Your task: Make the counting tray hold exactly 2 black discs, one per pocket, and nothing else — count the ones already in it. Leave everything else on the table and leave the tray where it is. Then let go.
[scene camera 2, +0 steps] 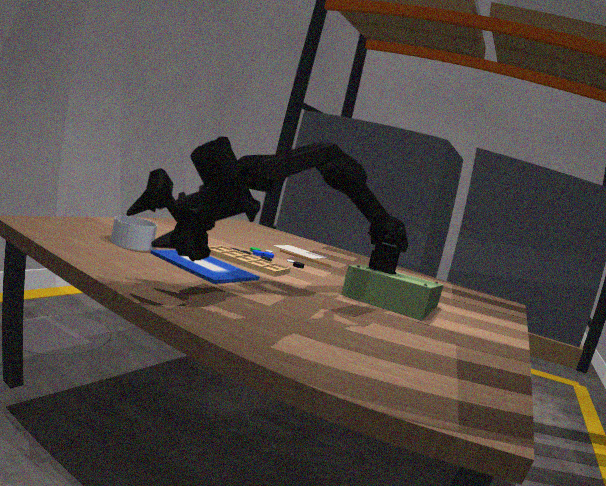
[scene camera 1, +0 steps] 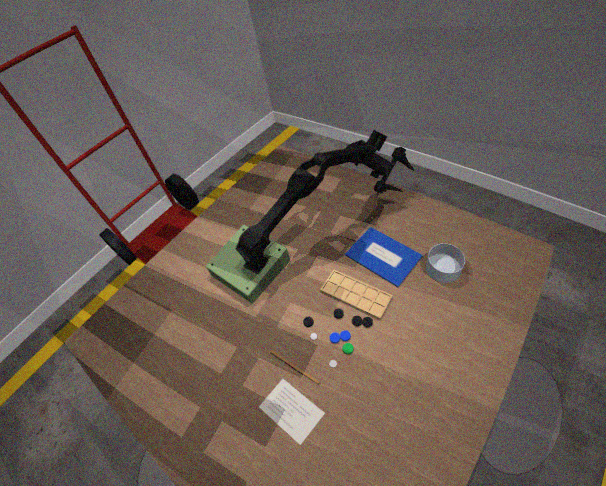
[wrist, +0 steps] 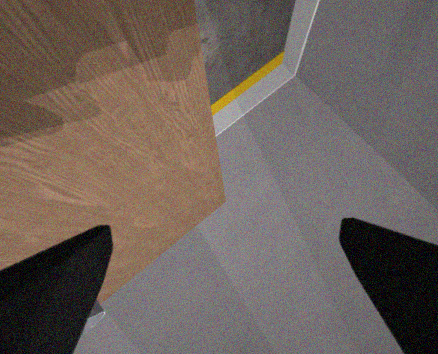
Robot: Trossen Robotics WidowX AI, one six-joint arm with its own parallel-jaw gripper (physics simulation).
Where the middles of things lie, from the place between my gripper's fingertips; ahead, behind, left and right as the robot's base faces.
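Labels:
Grey bowl [scene camera 2: 128, 232]: 7 cm below my hand, 23 cm ahead of it, 25 cm to the right of it. Wooden counting tray [scene camera 1: 368, 299]: 10 cm below my hand, 1 cm ahead of it, 48 cm to the right of it.

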